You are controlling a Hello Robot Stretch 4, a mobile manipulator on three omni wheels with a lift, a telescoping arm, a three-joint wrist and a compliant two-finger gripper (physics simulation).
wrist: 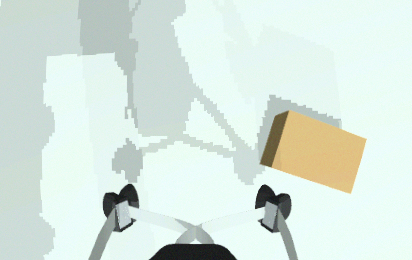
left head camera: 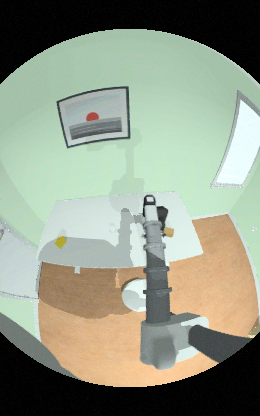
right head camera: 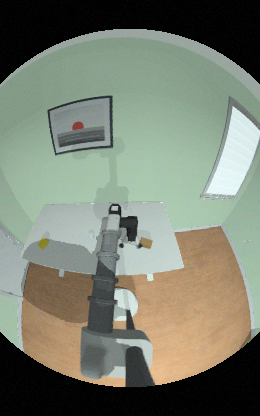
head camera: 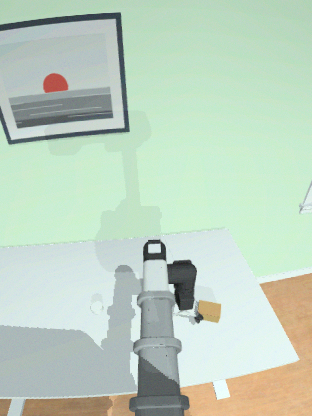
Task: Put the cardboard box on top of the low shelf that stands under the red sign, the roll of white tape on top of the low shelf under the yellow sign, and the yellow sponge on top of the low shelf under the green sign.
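Places are measured from the robot's base along level axes (x back, y left, z down), in centimetres.
Pixels of known places: gripper, between the fingertips: [wrist: 197,200] [right head camera: 130,246] [head camera: 180,322]; robot's base, origin of its link: [left head camera: 139,294] [right head camera: 119,303].
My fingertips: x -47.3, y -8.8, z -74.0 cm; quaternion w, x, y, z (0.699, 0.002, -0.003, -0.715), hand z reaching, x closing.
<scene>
Ahead of a thing's pixels: the offset from my fingertips to its top centre. "spot": to the spot under its first point. Level surfaces: height alone.
The cardboard box {dx -4.9, dy -12.2, dz -0.3 cm} [head camera: 209,311] [left head camera: 169,232] [right head camera: 146,243] [wrist: 317,152] lies on the white table {dz +4.7 cm} [head camera: 260,345] [left head camera: 185,245] [right head camera: 167,260] [wrist: 350,225], turned at a slant. My gripper [right head camera: 131,245] [wrist: 197,200] is open and empty, pointing down over the table; in the wrist view the box is ahead and to the right of its right fingertip, apart from it. The white tape roll {dx -9.1, dy +34.2, dz +2.3 cm} [head camera: 97,306] [left head camera: 113,228] [right head camera: 91,234] is on the table left of the arm. The yellow sponge {dx +7.4, dy +80.9, dz +0.2 cm} [left head camera: 61,242] [right head camera: 43,243] lies at the table's left. The low shelves and coloured signs do not show.
The telescoping arm [head camera: 157,320] [left head camera: 155,255] [right head camera: 107,262] reaches over the table and hides part of it. A round white seat [left head camera: 134,295] [right head camera: 125,304] stands at the table's front edge. A framed picture [head camera: 62,107] hangs on the wall behind; a window {spot: dx -68.9, dy -111.7, dz -67.3 cm} [left head camera: 237,145] [right head camera: 232,155] is at the right.
</scene>
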